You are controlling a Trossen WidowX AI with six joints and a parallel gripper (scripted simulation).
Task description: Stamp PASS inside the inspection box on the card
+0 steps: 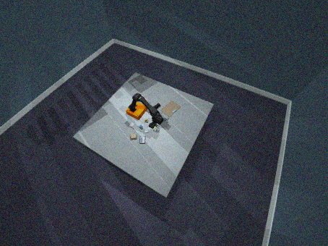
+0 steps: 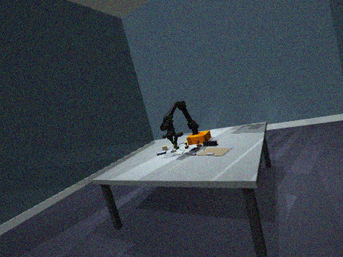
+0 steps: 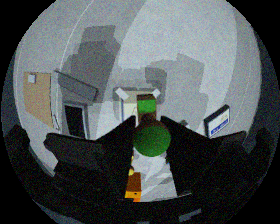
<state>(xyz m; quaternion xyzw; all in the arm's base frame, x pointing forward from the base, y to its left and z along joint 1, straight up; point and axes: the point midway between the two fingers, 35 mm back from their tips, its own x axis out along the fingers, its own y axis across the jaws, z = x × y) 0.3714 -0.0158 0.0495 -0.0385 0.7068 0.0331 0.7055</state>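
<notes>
Now: gripper tip 7 cm past the dark rectangular pad, 14 cm to the right of it and 9 cm above it. Also, from my gripper tip: white card (4 cm behind, 9 cm below); green-knob stamp (right at my gripper tip); blue-knob stamp (15 cm behind, 10 cm to the right, 7 cm below).
</notes>
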